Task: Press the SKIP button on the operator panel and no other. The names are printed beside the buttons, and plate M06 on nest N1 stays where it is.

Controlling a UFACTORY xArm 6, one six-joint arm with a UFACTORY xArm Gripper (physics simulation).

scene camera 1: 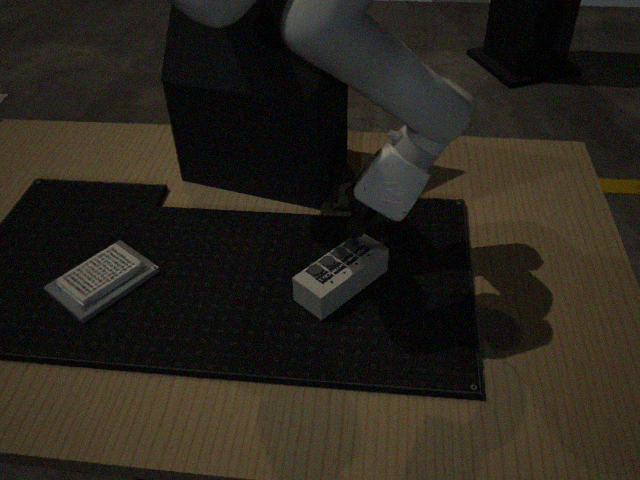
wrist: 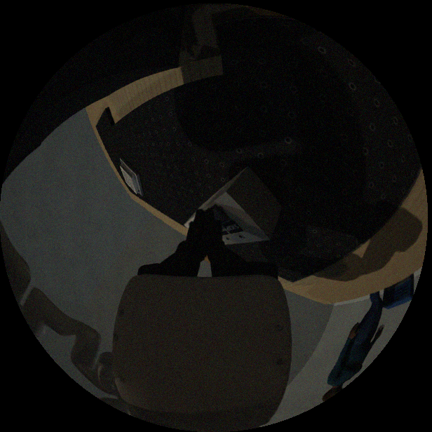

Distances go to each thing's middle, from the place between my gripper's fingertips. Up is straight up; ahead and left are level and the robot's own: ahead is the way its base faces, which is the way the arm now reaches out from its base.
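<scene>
With the operator panel (scene camera 1: 322, 295), I find it 4 cm ahead of my hand, 3 cm to the right of it and 4 cm below it. Going by their middles, the operator panel is the nearest to my hand of the things named here. Nest N1 (scene camera 1: 61, 297) is 43 cm to the right of my hand, 11 cm behind it and 6 cm below it. Plate M06 (scene camera 1: 94, 278) is 5 cm below my hand, and it too is 43 cm to the right of my hand and 11 cm behind it.
</scene>
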